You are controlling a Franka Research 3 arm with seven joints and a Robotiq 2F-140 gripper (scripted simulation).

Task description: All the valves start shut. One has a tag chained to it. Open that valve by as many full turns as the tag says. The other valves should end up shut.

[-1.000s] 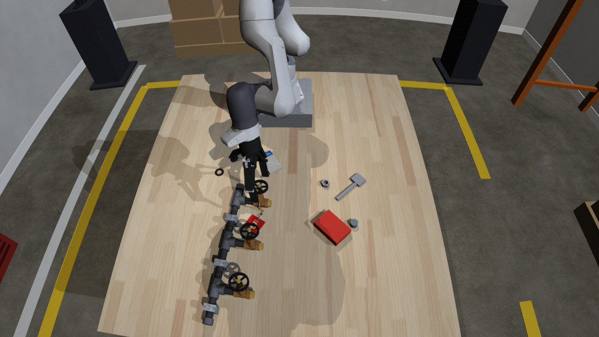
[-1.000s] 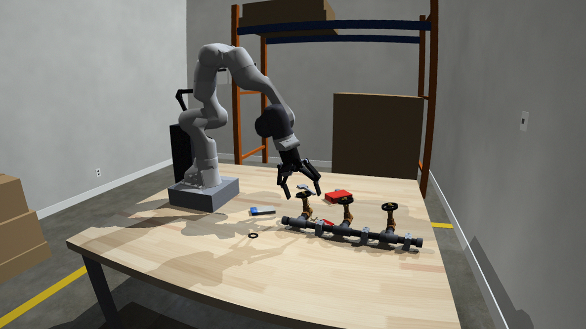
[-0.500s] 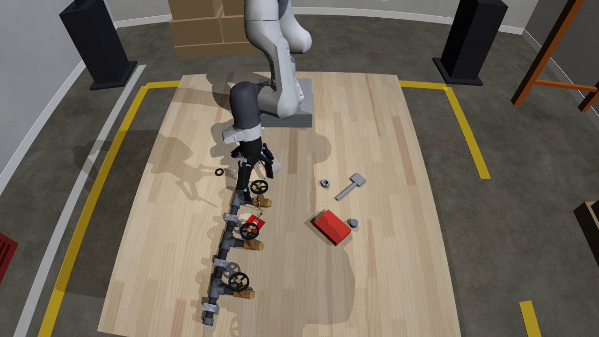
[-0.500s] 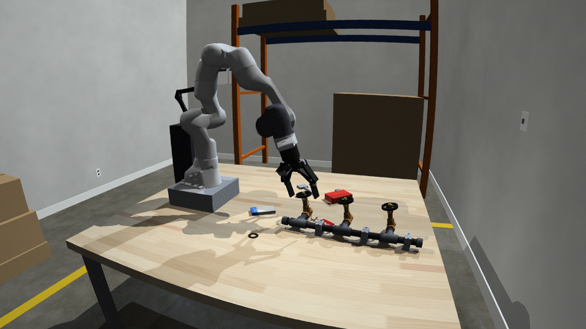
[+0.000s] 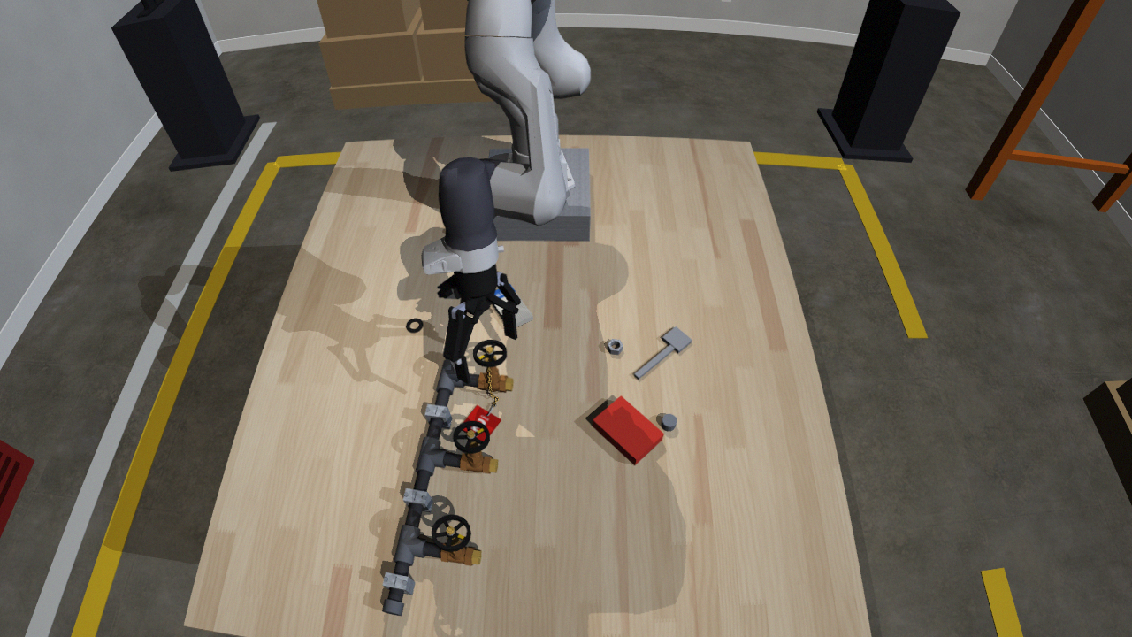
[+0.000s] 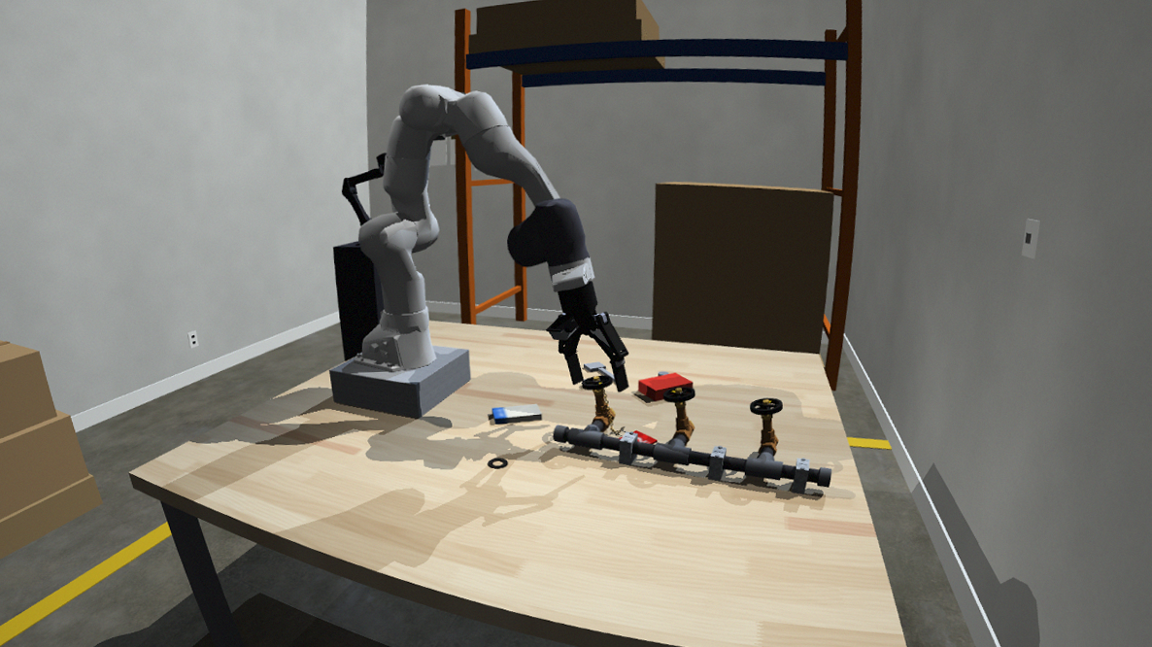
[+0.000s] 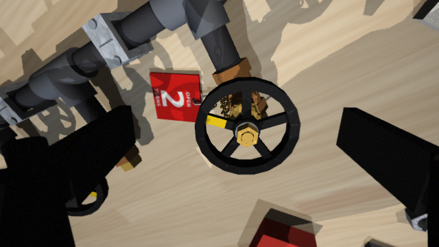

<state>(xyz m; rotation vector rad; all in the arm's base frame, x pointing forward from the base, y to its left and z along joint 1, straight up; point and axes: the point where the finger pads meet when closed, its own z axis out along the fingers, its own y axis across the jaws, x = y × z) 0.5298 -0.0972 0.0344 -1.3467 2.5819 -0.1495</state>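
The red tag is 8 cm ahead of my hand, 2 cm to the right of it and 12 cm below it. Round my hand: blue-and-white box 20 cm behind, 3 cm to the left, 11 cm below; then nut 8 cm behind, 26 cm to the left, 11 cm below; then black washer 16 cm behind, 19 cm to the right, 12 cm below.
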